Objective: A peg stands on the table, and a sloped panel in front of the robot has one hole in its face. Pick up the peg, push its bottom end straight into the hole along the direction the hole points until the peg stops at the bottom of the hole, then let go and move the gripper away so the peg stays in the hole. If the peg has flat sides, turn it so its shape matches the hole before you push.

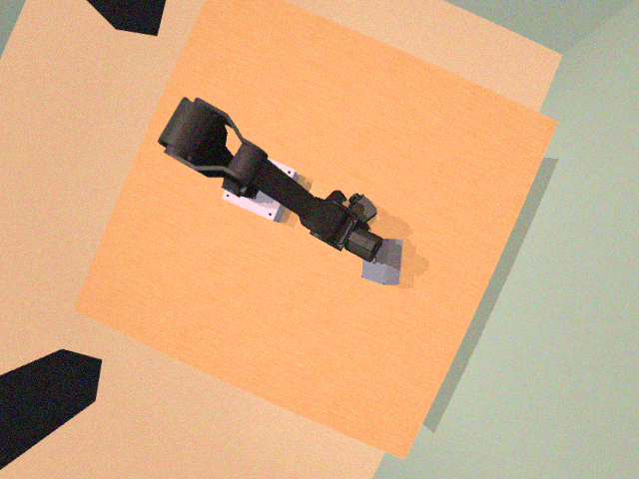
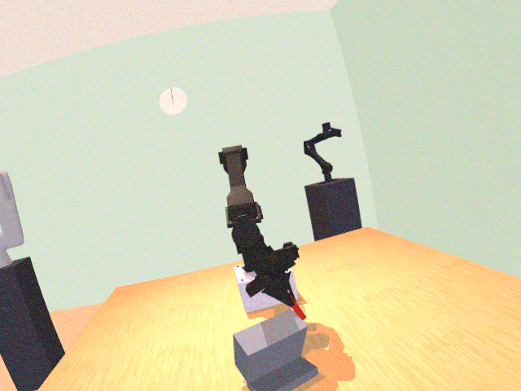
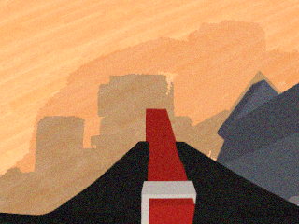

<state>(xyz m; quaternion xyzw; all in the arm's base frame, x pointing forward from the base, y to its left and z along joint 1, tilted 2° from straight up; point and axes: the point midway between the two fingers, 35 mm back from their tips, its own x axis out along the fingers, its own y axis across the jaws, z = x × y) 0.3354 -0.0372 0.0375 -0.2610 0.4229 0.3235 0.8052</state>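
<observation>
Now: the grey sloped panel 9 cm ahead of my gripper tip, 10 cm to the right of it and 2 cm below it. From my gripper tip the other things lie so: red square peg 1 cm behind, 1 cm above.
</observation>
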